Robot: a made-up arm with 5 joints.
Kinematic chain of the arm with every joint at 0, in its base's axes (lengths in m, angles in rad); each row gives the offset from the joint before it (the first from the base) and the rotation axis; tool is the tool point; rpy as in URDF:
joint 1: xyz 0.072 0 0.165 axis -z
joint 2: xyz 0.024 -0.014 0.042 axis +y
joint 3: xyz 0.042 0 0.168 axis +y
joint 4: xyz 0.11 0 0.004 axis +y
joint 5: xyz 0.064 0.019 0 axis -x
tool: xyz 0 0 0 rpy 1.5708 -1.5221 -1.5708
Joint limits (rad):
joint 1: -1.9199..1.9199
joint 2: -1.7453..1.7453
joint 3: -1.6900..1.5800
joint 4: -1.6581..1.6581
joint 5: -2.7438..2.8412
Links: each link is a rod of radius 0.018 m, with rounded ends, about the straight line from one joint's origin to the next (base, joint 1, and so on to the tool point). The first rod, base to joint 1, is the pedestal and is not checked.
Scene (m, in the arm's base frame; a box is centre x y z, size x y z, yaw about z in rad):
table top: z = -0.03
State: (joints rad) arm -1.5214 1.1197 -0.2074 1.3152 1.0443
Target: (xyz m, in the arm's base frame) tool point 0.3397 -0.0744 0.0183
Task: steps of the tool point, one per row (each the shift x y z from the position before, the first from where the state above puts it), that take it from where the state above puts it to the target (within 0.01 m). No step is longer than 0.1 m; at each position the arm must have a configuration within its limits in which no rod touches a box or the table.
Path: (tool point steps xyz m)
1: 0.0602 0.0000 -0.0149
2: 0.0601 -0.0169 -0.0143
3: 0.0552 -0.0336 -0.0136
4: 0.0454 -0.0486 -0.0129
5: 0.0314 -0.0607 -0.0120
6: 0.0142 -0.0684 -0.0111
7: -0.0049 -0.0711 -0.0101

